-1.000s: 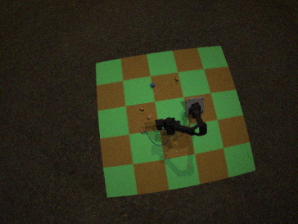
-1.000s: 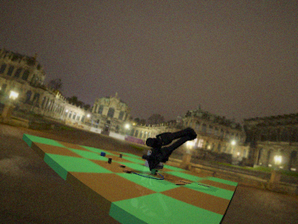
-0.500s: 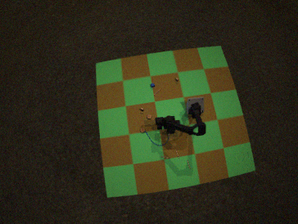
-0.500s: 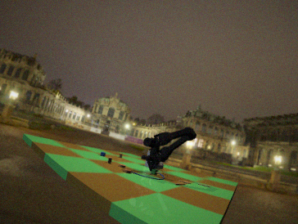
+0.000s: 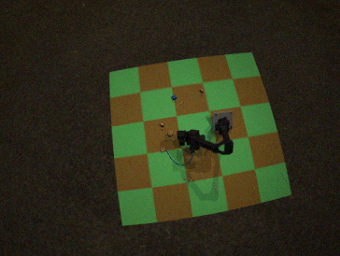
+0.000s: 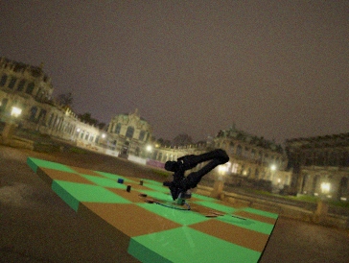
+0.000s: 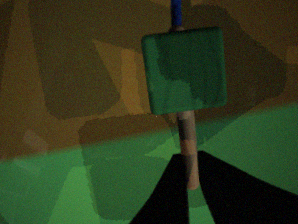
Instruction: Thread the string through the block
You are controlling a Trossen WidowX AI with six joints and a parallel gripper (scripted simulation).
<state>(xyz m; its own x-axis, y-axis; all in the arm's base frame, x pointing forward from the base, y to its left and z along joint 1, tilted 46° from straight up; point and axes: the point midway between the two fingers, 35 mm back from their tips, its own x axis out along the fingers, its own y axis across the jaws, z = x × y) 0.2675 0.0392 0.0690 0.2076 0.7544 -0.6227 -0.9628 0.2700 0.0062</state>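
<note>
The green block lies 40 mm to the left of my gripper tip, 10 mm ahead of it and 10 mm above it. Also, from my gripper tip: thin wooden stick: 40 mm to the left, 10 mm ahead, 10 mm above; blue object: 400 mm to the right, 20 mm ahead; round wooden button: 210 mm ahead, 30 mm to the right.
</note>
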